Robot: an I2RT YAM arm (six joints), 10 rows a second.
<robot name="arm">
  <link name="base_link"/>
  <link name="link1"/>
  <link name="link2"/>
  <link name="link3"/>
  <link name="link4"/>
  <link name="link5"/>
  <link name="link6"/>
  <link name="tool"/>
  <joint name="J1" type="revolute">
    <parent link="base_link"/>
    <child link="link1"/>
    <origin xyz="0 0 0.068" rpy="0 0 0"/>
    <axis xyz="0 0 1"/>
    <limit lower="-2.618" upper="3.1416"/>
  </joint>
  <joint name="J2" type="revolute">
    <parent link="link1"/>
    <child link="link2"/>
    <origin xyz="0.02 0.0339 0.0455" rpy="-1.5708 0 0"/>
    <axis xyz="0 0 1"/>
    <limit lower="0" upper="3.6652"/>
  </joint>
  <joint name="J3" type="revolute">
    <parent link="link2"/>
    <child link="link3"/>
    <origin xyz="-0.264 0 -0.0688" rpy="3.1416 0 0"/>
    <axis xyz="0 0 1"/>
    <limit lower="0" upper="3.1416"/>
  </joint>
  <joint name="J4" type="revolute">
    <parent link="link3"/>
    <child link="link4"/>
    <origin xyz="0.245 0.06 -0.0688" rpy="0 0 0"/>
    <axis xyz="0 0 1"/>
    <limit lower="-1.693" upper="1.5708"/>
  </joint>
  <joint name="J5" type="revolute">
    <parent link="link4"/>
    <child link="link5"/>
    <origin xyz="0.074 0.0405 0.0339" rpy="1.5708 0 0"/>
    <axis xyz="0 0 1"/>
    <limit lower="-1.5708" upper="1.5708"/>
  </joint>
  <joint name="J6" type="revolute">
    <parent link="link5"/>
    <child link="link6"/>
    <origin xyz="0.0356 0 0.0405" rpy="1.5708 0 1.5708"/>
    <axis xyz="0 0 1"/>
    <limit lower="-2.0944" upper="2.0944"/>
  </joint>
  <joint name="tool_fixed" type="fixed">
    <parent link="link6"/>
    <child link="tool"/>
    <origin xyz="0 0 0" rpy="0 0 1.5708"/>
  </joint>
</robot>
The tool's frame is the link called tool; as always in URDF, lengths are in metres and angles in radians.
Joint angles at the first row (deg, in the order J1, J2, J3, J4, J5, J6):
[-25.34, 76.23, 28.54, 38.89, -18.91, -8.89]
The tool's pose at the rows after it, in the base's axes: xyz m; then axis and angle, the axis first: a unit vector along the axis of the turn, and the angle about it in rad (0 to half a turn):
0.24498, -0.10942, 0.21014, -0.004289, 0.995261, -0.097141, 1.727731
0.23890, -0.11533, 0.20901, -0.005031, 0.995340, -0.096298, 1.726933
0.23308, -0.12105, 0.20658, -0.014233, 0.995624, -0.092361, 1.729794
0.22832, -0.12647, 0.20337, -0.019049, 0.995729, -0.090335, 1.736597
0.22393, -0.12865, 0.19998, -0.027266, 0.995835, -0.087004, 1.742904
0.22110, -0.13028, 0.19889, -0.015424, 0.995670, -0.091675, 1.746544
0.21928, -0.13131, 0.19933, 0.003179, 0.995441, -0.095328, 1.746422
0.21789, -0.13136, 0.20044, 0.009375, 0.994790, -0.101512, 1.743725
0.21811, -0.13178, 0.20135, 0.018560, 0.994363, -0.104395, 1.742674
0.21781, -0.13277, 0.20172, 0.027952, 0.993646, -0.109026, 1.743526
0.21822, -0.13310, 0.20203, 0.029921, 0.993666, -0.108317, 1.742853
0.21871, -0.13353, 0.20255, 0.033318, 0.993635, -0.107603, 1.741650
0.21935, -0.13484, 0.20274, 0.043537, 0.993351, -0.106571, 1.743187
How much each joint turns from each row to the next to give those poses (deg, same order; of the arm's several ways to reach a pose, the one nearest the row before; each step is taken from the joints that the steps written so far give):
[-1.36, -0.80, -1.19, 0.28, -1.32, -0.95]
[-1.99, -0.51, -0.64, 0.03, -2.07, -0.32]
[-2.05, -0.20, -0.61, -0.01, -2.77, -0.87]
[-1.82, 0.16, -0.49, 0.01, -2.13, -0.80]
[-1.14, -0.12, -0.74, 0.00, -1.74, -0.86]
[-0.61, -0.30, -0.43, 0.00, 0.42, 0.35]
[-0.29, -0.43, -0.22, -0.04, 1.00, 1.06]
[-0.12, -0.52, -0.18, -0.02, 0.61, 0.21]
[0.05, -0.08, 0.12, -0.03, 0.74, 0.55]
[-0.13, -0.03, 0.05, 0.00, 0.71, 0.37]
[-0.01, 0.09, 0.13, 0.00, 0.06, 0.19]
[0.01, 0.09, 0.17, 0.00, 0.13, 0.31]
[-0.11, 0.26, 0.26, -0.08, 0.43, 0.68]

